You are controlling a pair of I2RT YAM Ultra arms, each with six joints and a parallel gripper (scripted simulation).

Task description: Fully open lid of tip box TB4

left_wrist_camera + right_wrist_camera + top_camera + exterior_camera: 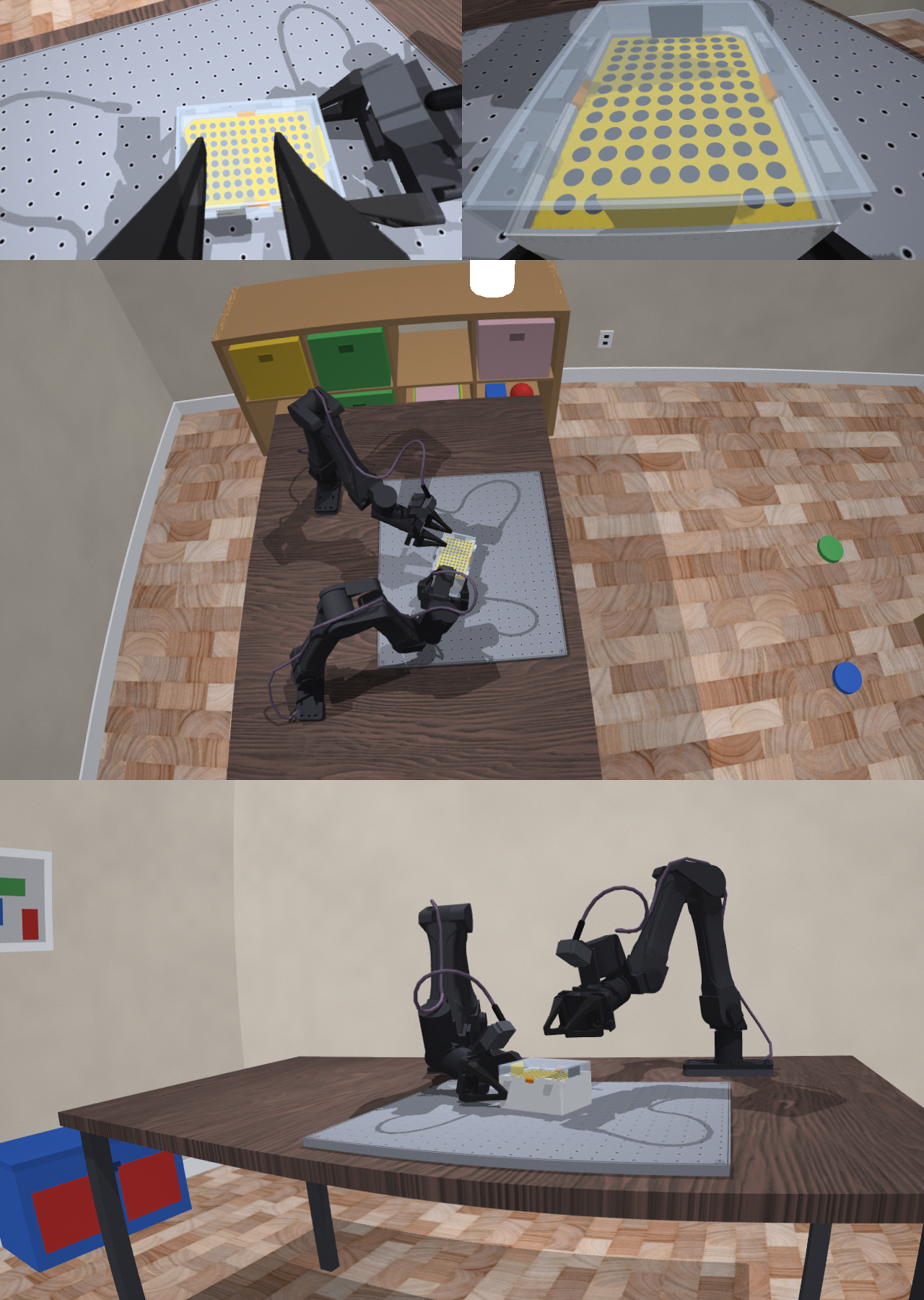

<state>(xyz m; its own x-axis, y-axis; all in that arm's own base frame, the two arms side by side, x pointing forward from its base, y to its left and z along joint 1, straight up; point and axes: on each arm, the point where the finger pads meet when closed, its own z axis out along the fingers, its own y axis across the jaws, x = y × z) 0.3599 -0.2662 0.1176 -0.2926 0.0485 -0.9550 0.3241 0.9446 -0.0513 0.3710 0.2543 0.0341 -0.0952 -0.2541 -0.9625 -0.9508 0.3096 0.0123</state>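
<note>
Right now the tip box TB4 is 20 mm ahead of my left hand, 20 mm to the right of it and 80 mm below it. The rest, counted from my left hand: yellow tip box insert (20 mm ahead, 20 mm to the right, 70 mm below).
My right hand is 5 cm to the right of the tip box TB4, 2 cm below it and 2 cm short of it. Also, from my right hand: yellow tip box insert (5 cm to the left, 3 cm above, 2 cm ahead).
</note>
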